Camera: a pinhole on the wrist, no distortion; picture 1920 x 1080 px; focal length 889.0 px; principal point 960.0 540.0 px. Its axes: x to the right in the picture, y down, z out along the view. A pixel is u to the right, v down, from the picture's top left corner.
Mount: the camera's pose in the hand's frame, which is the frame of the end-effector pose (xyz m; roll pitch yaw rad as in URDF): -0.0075 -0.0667 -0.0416 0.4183 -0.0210 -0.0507
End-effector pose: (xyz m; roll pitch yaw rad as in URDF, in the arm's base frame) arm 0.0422 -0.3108 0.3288 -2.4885 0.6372 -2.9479
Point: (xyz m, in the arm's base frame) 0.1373 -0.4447 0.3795
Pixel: 522 557
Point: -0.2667 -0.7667 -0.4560
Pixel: outside the picture
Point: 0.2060 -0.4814 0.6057
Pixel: outside the picture
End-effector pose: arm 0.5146 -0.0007 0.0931 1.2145 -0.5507 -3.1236
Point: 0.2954 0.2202 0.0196
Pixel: 1572 254
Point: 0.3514 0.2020 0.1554
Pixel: 1728 822
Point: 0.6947 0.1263 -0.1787
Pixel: outside the picture
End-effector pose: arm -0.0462 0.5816 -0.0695 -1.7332 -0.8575 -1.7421
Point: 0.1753 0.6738 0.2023
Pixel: 1435 107
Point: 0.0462 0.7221 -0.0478
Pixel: 393 265
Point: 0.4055 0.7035 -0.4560
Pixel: outside the picture
